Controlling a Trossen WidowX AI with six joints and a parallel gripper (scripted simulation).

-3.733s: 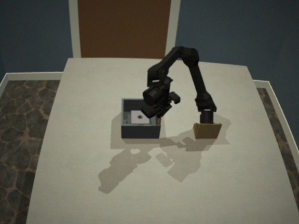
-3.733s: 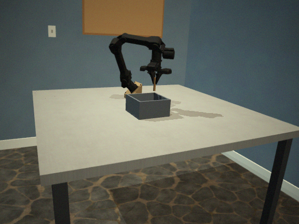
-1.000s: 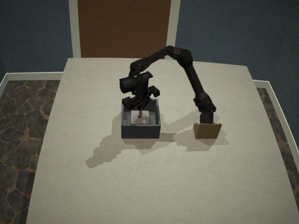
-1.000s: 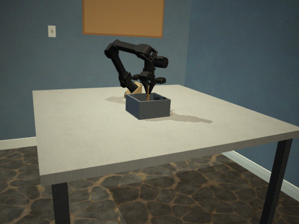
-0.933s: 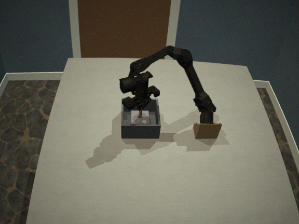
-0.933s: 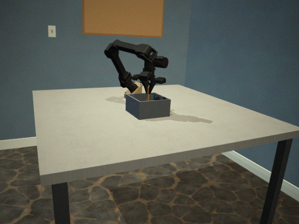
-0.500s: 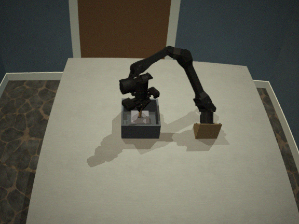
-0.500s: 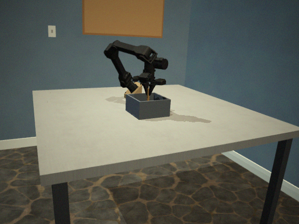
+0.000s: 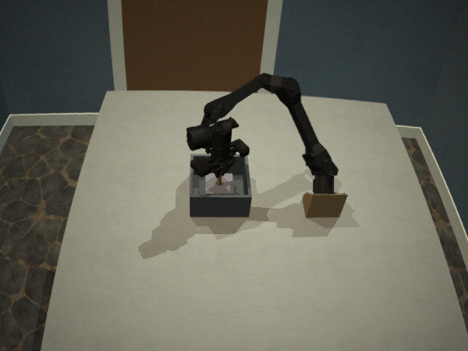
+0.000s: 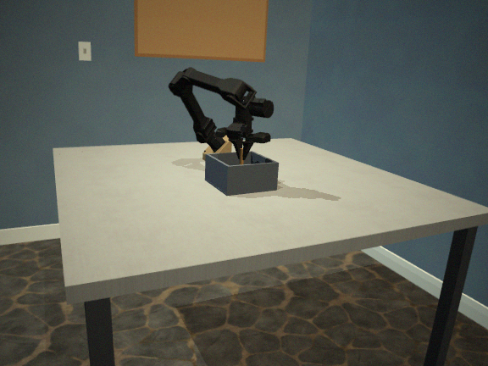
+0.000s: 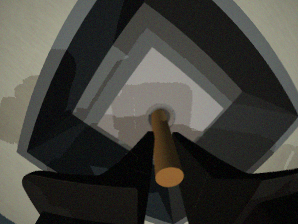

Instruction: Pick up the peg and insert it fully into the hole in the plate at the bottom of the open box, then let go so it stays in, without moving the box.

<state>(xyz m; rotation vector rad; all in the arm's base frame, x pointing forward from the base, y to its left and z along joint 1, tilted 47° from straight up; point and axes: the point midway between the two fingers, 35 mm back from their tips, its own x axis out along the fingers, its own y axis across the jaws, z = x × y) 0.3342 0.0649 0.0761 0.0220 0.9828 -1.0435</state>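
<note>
Right now my hand is 8 cm above the plate. Round my hand: peg 4 cm below; then box 10 cm below.
</note>
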